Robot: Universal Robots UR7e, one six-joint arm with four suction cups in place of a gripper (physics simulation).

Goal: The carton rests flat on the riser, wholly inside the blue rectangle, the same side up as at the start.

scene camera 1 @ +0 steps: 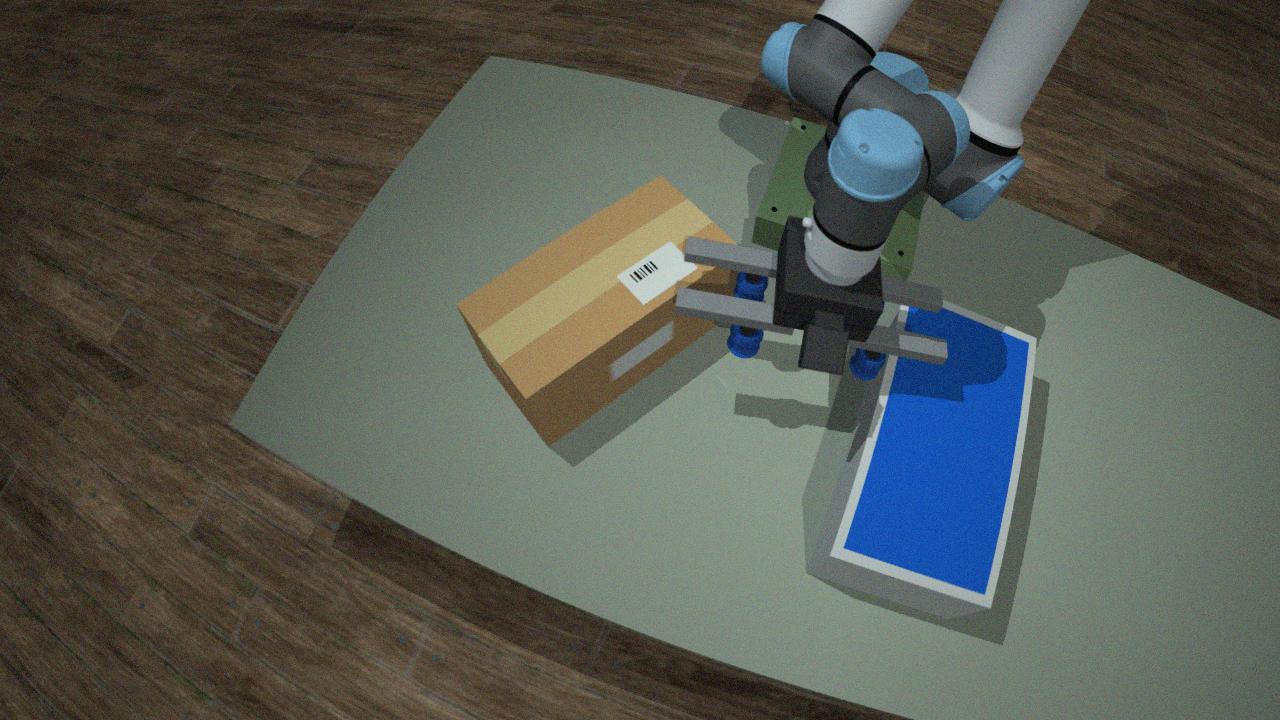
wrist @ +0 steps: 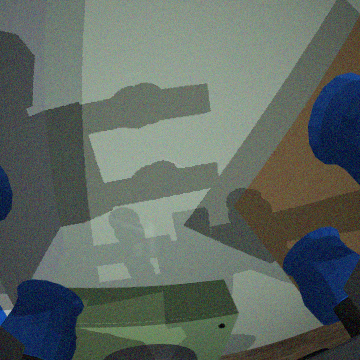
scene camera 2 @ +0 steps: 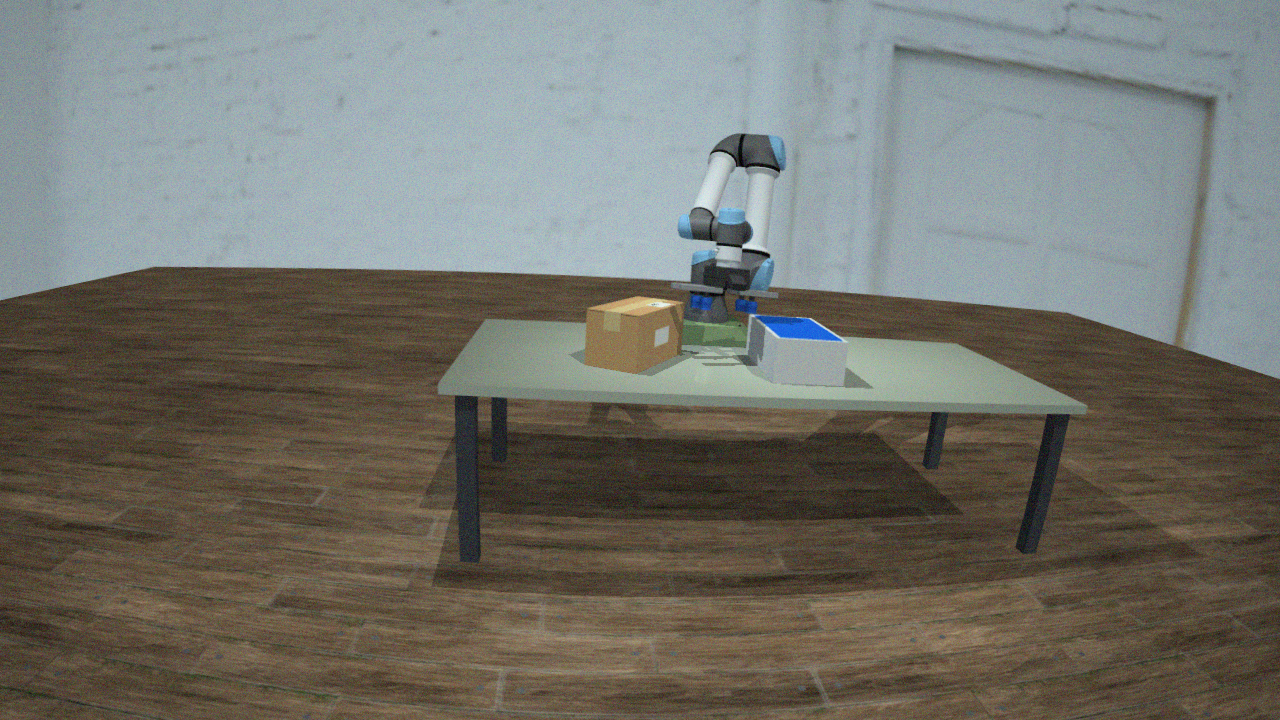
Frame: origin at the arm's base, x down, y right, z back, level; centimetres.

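Seen in the pictures: end effector, tool point: (wrist: 172, 233) (scene camera 2: 723, 310); arm's base, origin of the base link: (scene camera 2: 705, 319).
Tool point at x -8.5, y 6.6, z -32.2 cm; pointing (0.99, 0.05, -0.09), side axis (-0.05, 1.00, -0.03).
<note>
Pixels of each thing's top centre, then the offset from my tool point to it. Level surfaces: height alone.
- brown carton, middle of its top: (scene camera 1: 599, 274) (scene camera 2: 638, 305) dz +2.2, dx -0.4, dy +24.3 cm
- white riser, middle of its top: (scene camera 1: 951, 435) (scene camera 2: 795, 327) dz -8.5, dx +2.9, dy -19.4 cm
- blue rectangle, middle of its top: (scene camera 1: 951, 435) (scene camera 2: 795, 327) dz -8.5, dx +2.9, dy -19.4 cm
- grey-green table, its level: dx +14.9 cm
The brown carton (scene camera 1: 554, 304) (scene camera 2: 617, 335) (wrist: 295, 170) sits on the table with its tape and barcode label on top. The white riser (scene camera 1: 904, 586) (scene camera 2: 801, 362) stands to its right in both scene views, with the blue rectangle (scene camera 1: 939, 483) (scene camera 2: 799, 328) on its top. Nothing rests on the rectangle, and the arm casts a shadow on its back part. My gripper (scene camera 1: 810, 324) (scene camera 2: 723, 304) (wrist: 177, 225) hangs between carton and riser, cups down, with suction on and no object on the cups. Two cups are close beside the carton's right end; whether anything touches it I cannot tell.
The green base plate (scene camera 1: 778, 197) (scene camera 2: 716, 333) (wrist: 200, 330) under the arm lies behind the gripper. The grey-green table (scene camera 1: 402, 429) (scene camera 2: 572, 386) bears the carton and riser. The gripper's grey bars overlap the carton's corner and the riser's back edge in scene view 1.
</note>
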